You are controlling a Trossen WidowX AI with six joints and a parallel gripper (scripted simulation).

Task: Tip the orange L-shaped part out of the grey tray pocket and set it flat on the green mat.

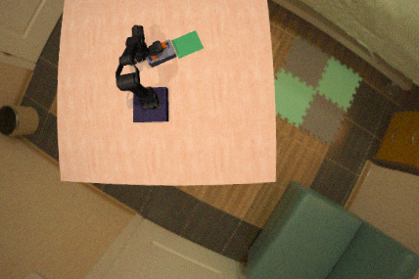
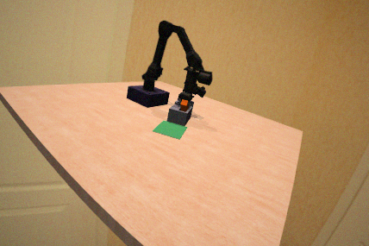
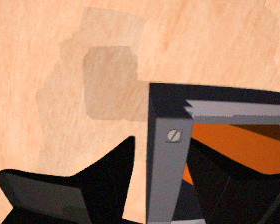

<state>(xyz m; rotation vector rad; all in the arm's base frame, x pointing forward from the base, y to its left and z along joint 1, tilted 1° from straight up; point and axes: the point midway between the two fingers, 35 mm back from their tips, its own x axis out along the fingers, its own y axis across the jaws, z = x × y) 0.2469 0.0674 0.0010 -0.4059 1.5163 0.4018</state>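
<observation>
The orange L-shaped part is 2 cm ahead of my gripper tip, 5 cm to the right of it and 1 cm above it. The rest, counted from my gripper tip: green mat (10 cm ahead, 20 cm to the right, 5 cm below).
</observation>
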